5 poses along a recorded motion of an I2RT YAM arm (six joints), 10 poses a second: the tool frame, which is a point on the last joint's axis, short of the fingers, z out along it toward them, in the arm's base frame.
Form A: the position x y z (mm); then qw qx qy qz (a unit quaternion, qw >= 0).
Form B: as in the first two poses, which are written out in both.
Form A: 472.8 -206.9 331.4 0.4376 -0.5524 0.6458 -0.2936
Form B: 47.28 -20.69 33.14 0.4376 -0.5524 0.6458 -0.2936
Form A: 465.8 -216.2 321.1 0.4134 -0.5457 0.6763 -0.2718
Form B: 46.58 -21.62 32.11 0.4134 -0.5457 0.6763 -0.2718
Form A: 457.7 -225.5 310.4 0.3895 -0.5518 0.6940 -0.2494
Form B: 45.77 -22.55 31.04 0.3895 -0.5518 0.6940 -0.2494
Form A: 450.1 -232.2 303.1 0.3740 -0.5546 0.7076 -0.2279
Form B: 45.01 -23.22 30.31 0.3740 -0.5546 0.7076 -0.2279
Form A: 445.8 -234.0 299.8 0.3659 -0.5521 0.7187 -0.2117
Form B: 44.58 -23.40 29.98 0.3659 -0.5521 0.7187 -0.2117
